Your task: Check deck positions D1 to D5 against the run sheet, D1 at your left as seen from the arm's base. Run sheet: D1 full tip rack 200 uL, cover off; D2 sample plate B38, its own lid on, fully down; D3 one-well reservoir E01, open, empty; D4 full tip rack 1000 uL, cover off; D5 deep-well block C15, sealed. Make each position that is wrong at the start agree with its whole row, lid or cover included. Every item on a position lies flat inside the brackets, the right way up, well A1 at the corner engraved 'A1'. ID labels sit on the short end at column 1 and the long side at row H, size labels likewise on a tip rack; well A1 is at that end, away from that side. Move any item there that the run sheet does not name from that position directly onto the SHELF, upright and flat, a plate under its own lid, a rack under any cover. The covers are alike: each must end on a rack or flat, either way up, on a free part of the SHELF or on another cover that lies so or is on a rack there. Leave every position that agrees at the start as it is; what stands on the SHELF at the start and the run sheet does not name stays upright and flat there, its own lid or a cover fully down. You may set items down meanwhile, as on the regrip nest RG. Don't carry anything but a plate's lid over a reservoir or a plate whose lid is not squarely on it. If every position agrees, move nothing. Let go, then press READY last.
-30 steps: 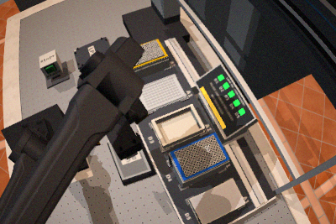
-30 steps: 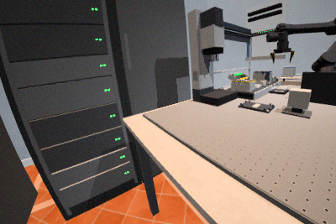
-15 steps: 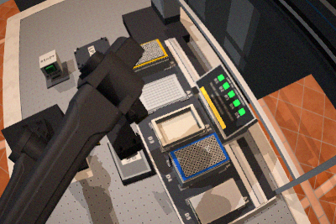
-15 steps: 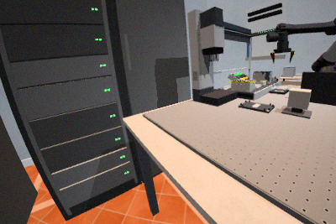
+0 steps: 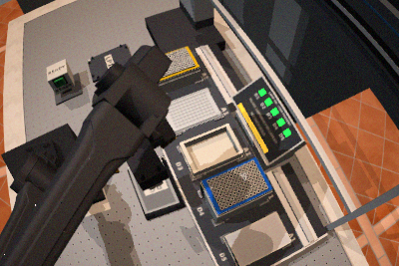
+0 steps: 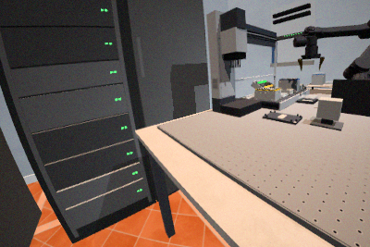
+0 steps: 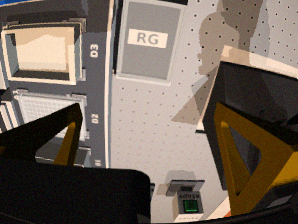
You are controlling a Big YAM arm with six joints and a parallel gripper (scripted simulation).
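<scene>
Right now the black regrip nest is 210 mm below my hand. Also, from my hand: one-well reservoir 160 mm below, 160 mm ahead, 30 mm to the left; then sealed block 220 mm to the right, 180 mm ahead, 140 mm below; then blue-framed tip rack 170 mm ahead, 100 mm below, 90 mm to the right.
</scene>
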